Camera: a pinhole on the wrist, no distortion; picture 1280 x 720 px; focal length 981.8 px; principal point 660.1 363.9 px. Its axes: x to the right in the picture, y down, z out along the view. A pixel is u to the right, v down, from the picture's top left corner.
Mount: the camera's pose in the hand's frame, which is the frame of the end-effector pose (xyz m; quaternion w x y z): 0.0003 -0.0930 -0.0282 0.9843 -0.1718 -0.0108 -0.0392
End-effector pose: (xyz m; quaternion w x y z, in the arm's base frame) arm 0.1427 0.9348 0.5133 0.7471 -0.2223 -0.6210 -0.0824
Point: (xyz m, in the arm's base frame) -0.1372 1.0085 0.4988
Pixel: 481 165
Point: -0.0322 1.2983 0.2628
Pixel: outside the picture
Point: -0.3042 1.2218 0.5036
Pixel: 566 313
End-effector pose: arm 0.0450 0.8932 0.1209 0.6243 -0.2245 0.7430 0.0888
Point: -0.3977 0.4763 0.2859
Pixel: behind the camera
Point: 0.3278 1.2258 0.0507
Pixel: 571 573
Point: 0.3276 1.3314 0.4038
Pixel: outside the picture
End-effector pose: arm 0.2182 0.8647 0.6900 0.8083 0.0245 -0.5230 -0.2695
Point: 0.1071 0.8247 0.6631
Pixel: 307 31
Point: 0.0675 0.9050 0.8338
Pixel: 867 482
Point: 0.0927 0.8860 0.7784
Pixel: 781 480
